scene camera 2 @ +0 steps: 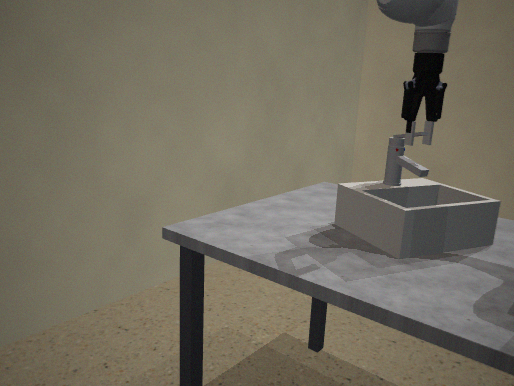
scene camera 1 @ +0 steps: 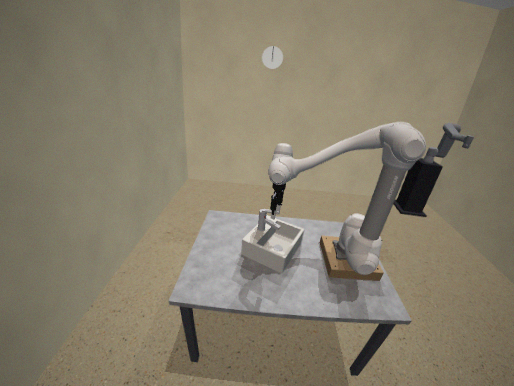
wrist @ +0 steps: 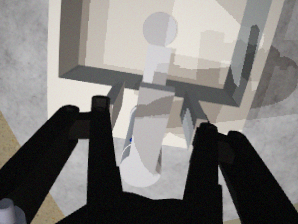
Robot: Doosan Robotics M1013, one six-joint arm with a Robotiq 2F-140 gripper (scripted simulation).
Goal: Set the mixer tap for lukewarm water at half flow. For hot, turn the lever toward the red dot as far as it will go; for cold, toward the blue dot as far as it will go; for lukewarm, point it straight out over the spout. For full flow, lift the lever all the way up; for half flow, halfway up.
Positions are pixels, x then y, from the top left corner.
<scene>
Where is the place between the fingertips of my gripper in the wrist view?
153, 97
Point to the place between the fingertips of my gripper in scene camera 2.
At 417, 144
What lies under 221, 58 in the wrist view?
A white basin.
</scene>
